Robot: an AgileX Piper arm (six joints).
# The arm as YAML. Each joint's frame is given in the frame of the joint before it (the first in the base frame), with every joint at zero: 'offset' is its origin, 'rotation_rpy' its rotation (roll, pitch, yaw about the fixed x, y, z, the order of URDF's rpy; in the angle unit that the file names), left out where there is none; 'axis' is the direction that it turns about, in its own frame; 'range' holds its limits. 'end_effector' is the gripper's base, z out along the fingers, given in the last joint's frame.
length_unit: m
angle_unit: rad
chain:
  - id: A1
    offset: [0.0, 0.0, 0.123]
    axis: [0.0, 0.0, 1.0]
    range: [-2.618, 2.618]
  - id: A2
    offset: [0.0, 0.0, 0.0]
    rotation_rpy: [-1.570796, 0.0, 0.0]
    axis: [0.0, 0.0, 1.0]
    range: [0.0, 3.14]
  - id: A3
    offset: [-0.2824, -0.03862, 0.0]
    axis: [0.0, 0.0, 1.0]
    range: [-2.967, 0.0]
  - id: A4
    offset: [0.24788, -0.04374, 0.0]
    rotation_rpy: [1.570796, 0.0, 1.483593]
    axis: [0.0, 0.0, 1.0]
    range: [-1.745, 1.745]
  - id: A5
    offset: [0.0, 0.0, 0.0]
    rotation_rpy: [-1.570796, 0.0, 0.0]
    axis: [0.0, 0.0, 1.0]
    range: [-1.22, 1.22]
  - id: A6
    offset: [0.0, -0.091, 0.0]
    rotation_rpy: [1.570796, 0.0, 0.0]
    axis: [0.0, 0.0, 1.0]
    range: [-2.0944, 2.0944]
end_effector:
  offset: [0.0, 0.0, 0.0]
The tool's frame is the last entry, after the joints.
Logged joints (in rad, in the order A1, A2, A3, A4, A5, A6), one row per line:
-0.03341, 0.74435, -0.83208, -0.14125, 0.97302, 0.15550
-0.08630, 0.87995, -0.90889, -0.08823, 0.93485, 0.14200
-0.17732, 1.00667, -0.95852, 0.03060, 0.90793, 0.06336
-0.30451, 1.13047, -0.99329, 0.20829, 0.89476, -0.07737
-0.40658, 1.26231, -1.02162, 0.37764, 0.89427, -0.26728
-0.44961, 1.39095, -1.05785, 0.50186, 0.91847, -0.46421
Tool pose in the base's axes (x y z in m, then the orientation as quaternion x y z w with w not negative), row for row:
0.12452, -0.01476, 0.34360, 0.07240, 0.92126, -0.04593, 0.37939
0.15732, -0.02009, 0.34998, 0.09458, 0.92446, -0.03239, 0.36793
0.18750, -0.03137, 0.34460, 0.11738, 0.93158, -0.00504, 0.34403
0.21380, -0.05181, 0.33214, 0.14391, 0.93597, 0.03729, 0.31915
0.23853, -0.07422, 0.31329, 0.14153, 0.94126, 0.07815, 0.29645
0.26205, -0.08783, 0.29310, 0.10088, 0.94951, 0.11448, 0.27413
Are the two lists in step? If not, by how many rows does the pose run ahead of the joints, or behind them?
They are in step.
